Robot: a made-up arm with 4 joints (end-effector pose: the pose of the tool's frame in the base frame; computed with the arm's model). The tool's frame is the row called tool.
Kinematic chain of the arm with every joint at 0, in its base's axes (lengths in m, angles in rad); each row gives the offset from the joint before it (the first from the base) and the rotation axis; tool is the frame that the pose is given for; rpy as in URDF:
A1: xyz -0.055 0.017 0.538 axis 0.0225 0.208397 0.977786
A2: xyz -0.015 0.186 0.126 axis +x
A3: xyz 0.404 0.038 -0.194 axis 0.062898 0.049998 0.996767
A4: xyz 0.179 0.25 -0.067 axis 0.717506 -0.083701 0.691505
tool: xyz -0.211 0.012 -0.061 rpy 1.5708 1.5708 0
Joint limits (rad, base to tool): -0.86..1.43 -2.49..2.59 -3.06..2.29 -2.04..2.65
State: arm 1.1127 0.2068 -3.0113 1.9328
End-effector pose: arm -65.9 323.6 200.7 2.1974 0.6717 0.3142
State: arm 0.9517 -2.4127 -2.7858 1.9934
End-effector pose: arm 219.1 371.9 1022.1 -0.1977 -0.4477 1.0784
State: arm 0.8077 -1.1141 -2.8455 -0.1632
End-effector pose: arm 446.0 238.8 652.5 2.7283 0.5068 -0.9976
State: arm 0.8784 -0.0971 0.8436 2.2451
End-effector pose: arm -208.6 460.6 201.8 2.0129 -0.0542 -2.1604
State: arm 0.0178 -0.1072 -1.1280 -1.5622
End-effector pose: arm 680.2 315.5 256.2 0.7007 0.5507 2.9974
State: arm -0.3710 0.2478 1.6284 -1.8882
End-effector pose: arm 86.2 347.3 333.3 0.8218 0.5330 -1.0890
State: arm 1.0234 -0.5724 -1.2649 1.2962
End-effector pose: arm 171.6 475.0 224.7 1.8799 1.0642 1.2150
